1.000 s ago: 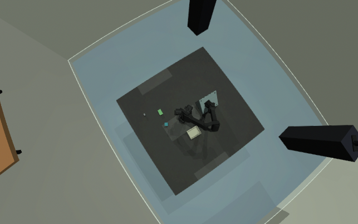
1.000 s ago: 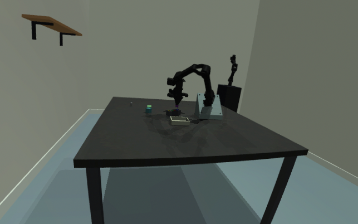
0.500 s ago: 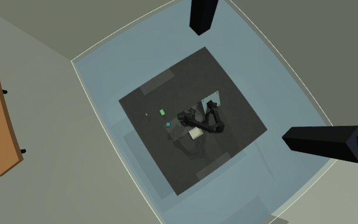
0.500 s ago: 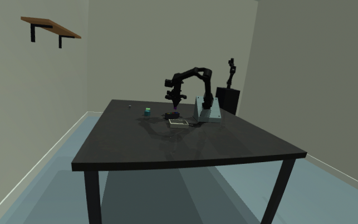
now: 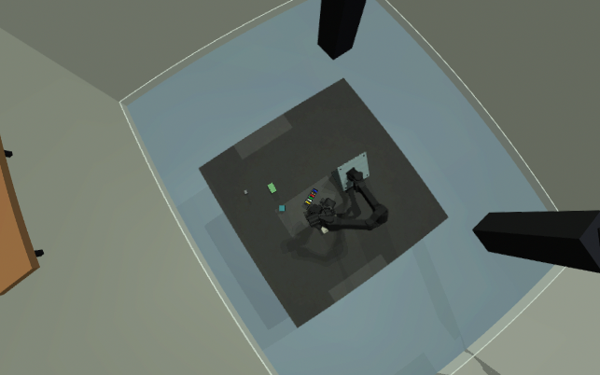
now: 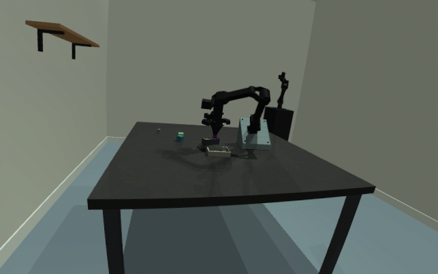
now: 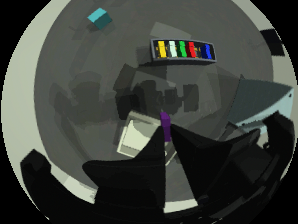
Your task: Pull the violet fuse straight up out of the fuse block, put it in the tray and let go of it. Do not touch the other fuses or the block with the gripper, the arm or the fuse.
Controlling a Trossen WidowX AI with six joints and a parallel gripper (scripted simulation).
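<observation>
The violet fuse is 1 cm below my gripper tip. The rest, counted from my gripper tip: cream tray (1 cm behind, 8 cm to the left, 9 cm below); then teal cube (18 cm ahead, 18 cm to the right, 8 cm below); then green flat block (16 cm ahead, 34 cm to the right, 9 cm below).
</observation>
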